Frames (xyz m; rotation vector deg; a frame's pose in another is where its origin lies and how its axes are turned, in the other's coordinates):
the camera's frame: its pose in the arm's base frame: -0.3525 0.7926 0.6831 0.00 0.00 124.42
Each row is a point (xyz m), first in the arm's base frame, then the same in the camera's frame.
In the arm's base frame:
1: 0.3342 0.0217 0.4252
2: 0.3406 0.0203 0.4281
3: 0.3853 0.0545 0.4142
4: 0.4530 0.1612 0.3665
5: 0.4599 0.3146 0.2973
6: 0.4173 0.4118 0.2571
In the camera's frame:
1: -1.0241 -0.1307 -0.2579
2: -1.0289 -0.1352 -0.2550
3: -1.0259 -0.1914 -0.2689
4: -0.9762 -0.3076 -0.3166
5: -0.8535 -0.4000 -0.3858
6: -0.7493 -0.4198 -0.4260

